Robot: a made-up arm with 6 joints.
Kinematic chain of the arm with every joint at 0, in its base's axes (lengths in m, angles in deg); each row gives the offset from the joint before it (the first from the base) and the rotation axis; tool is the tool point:
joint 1: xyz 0 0 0.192 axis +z
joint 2: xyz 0 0 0 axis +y
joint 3: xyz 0 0 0.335 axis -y
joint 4: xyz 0 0 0 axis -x
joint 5: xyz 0.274 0 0 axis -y
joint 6: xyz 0 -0.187 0 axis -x
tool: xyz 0 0 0
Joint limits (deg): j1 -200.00..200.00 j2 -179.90..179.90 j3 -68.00..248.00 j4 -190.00..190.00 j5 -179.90..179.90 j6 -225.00..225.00
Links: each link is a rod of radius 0.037 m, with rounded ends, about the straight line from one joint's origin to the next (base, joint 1, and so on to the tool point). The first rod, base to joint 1, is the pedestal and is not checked.
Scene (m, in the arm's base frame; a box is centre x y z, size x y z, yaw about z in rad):
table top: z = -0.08
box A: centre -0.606 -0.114 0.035 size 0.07 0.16 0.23 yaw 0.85
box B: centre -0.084 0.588 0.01 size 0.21 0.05 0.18 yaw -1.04
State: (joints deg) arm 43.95 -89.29 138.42 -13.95 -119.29 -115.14
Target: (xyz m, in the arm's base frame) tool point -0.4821 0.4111 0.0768
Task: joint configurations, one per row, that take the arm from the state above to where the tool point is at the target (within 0.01 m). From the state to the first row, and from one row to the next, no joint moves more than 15 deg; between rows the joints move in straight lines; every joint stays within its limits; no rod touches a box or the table.
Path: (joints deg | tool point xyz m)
1: 50.69 -77.16 134.04 -22.15 -123.82 -104.49 | -0.2445 -0.5720 0.1848
2: 57.42 -65.02 129.65 -30.35 -128.36 -93.84 | -0.1832 -0.5863 0.3555
3: 64.16 -52.89 125.27 -38.55 -132.89 -83.18 | -0.1026 -0.5473 0.5194
4: 70.90 -40.75 120.88 -46.75 -137.43 -72.53 | -0.0215 -0.4537 0.6614
5: 57.10 -46.49 122.07 -46.17 -135.41 -77.27 | -0.1546 -0.4774 0.6092
6: 43.31 -52.23 123.26 -45.59 -133.40 -82.00 | -0.2940 -0.4570 0.5519
7: 29.52 -57.97 124.45 -45.01 -131.38 -86.74 | -0.4251 -0.3926 0.4902
8: 15.73 -63.71 125.65 -44.43 -129.37 -91.47 | -0.5336 -0.2890 0.4250
9: 1.94 -69.44 126.84 -43.85 -127.35 -96.20 | -0.6081 -0.1555 0.3572
10: -11.85 -75.18 128.03 -43.27 -125.34 -100.94 | -0.6408 -0.0047 0.2875
11: -25.64 -80.92 129.22 -42.69 -123.32 -105.67 | -0.6287 0.1493 0.2169
12: -39.43 -86.66 130.41 -42.11 -121.31 -110.41 | -0.5737 0.2921 0.1464
13: -53.22 -92.40 131.60 -41.53 -119.29 -115.14 | -0.4821 0.4111 0.0768

